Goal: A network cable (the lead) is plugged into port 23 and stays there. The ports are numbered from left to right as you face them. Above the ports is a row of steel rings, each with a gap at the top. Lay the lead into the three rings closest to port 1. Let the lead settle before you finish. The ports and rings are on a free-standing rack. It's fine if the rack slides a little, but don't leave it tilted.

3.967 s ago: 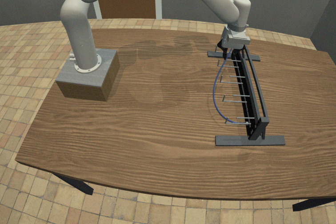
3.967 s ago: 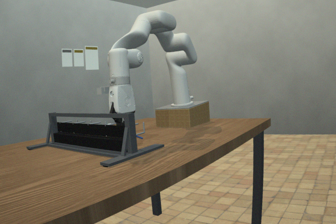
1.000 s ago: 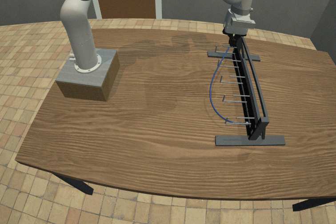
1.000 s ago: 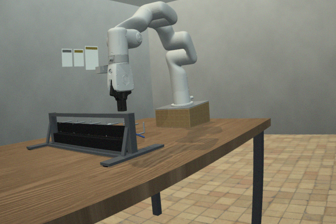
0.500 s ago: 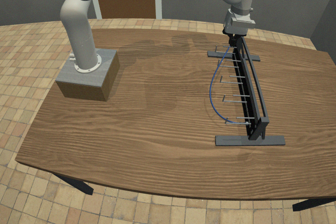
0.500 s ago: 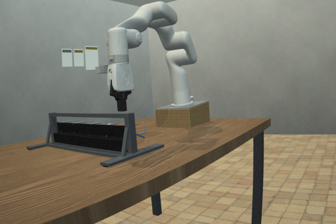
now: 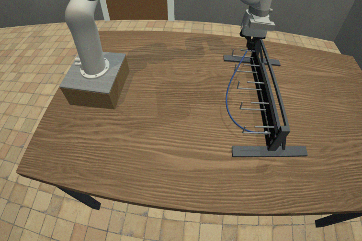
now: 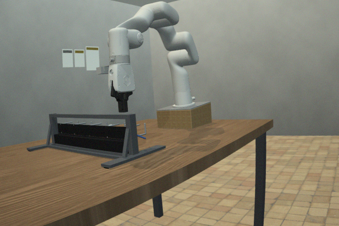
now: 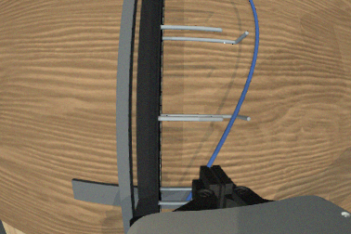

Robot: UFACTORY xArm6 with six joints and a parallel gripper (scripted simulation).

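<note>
Right now the dark grey rack is 140 mm to the right of my hand, 100 mm below it and 70 mm ahead of it.
</note>
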